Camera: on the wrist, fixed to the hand. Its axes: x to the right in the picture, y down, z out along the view.
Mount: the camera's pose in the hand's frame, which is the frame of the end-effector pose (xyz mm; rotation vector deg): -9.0 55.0 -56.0 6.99 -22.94 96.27
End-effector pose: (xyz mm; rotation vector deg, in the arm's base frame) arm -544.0 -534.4 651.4 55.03 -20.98 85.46
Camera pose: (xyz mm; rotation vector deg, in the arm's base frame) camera -615.6 -510.3 628.1 -49.97 80.82 -135.06
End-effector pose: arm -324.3 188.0 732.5 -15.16 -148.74 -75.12
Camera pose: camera -295.1 174.4 804.6 -122.26 -85.68 -22.50
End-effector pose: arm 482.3 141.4 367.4 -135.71 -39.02 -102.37
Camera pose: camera 452.8 70.6 386.5 -108.16 54.76 -27.42
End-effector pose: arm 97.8 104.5 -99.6 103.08 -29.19 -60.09
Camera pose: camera 145.2 115.4 -37.4 37.05 -106.70 -5.88
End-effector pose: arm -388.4 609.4 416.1 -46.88 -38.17 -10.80
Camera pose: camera -346.7 605.2 349.1 -60.97 -9.85 88.46
